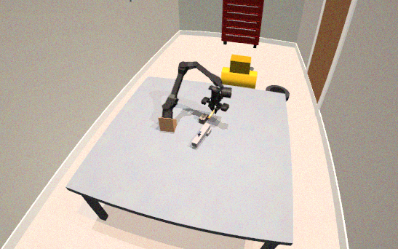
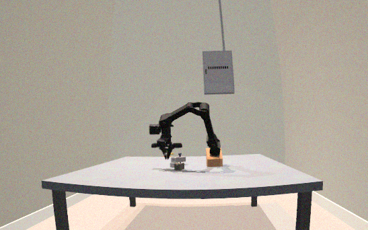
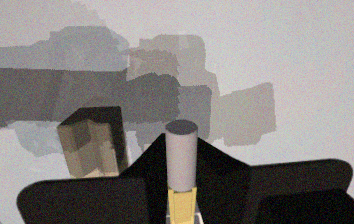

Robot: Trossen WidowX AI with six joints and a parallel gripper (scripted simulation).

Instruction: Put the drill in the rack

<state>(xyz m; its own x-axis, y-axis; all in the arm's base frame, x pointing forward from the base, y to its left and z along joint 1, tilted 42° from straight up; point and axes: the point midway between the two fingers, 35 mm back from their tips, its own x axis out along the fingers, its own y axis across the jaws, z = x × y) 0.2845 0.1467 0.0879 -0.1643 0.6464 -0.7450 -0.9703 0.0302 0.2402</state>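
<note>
My gripper tip is now 70 mm past the holder block, 50 mm above it and 20 mm to the left of it. Also, from my gripper tip: dark key 230 mm to the right, 30 mm behind, 10 mm below; drill 40 mm to the right, 30 mm above, 10 mm behind.
</note>
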